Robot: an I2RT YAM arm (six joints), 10 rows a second.
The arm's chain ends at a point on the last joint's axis. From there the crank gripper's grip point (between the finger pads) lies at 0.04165 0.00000 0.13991 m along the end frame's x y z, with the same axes.
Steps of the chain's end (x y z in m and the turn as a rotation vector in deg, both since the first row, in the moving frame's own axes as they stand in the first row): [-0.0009, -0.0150, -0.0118, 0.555, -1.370, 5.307]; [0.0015, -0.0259, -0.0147, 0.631, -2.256, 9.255]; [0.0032, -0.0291, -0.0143, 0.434, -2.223, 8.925]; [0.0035, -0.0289, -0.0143, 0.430, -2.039, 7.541]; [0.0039, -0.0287, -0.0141, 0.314, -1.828, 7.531]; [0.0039, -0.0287, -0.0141, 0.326, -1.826, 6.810]
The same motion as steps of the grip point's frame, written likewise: [-0.0044, -0.0127, -0.0108, 0.555, -1.370, 5.307]; [-0.0044, -0.0212, -0.0131, 0.631, -2.256, 9.255]; [-0.0027, -0.0241, -0.0128, 0.434, -2.223, 8.925]; [-0.0018, -0.0248, -0.0129, 0.430, -2.039, 7.541]; [-0.0009, -0.0243, -0.0128, 0.314, -1.828, 7.531]; [-0.0008, -0.0248, -0.0128, 0.326, -1.826, 6.810]
